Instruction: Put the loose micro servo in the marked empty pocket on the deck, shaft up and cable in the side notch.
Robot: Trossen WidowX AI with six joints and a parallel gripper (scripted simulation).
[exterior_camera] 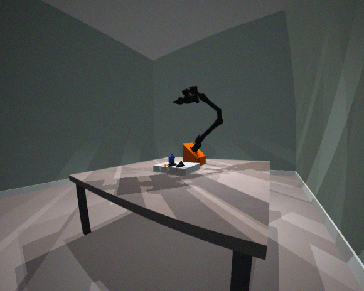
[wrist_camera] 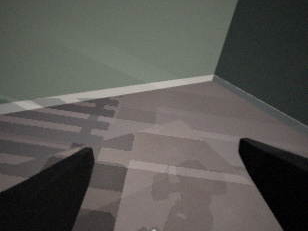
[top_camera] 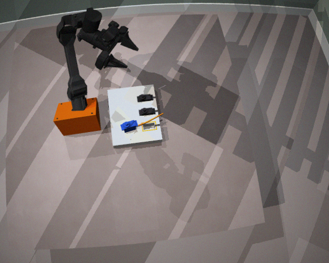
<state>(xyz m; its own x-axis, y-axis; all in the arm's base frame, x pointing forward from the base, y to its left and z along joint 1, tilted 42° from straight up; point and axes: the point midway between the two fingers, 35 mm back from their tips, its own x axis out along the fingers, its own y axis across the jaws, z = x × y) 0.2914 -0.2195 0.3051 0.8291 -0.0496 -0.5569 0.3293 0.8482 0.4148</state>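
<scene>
Now: gripper tip 530 mm above the white deck, 40 mm past it and 10 mm to the left of it.
</scene>
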